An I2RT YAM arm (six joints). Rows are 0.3 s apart.
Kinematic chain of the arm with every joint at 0, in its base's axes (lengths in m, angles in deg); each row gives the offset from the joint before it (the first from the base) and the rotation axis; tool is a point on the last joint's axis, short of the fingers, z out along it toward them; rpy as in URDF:
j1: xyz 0 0 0.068 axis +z
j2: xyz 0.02 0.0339 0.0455 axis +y
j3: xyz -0.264 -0.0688 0 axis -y
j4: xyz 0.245 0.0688 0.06 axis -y
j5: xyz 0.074 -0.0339 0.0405 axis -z
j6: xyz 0.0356 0 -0.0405 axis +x
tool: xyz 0 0 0 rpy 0 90 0
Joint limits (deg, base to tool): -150..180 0..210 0..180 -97..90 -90..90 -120..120
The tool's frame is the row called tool.
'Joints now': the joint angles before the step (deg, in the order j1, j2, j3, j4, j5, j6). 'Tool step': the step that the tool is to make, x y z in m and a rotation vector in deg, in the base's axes. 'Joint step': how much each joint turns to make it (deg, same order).
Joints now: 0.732 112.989 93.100 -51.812 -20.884 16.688
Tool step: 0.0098 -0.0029 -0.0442 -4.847 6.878 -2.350
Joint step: 0.006 6.273 -0.011 -0.316 5.203 1.099
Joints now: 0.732 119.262 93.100 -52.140 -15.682 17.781
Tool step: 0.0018 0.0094 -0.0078 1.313 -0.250 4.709
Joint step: 1.119 1.192 -0.010 0.504 -1.988 -3.406
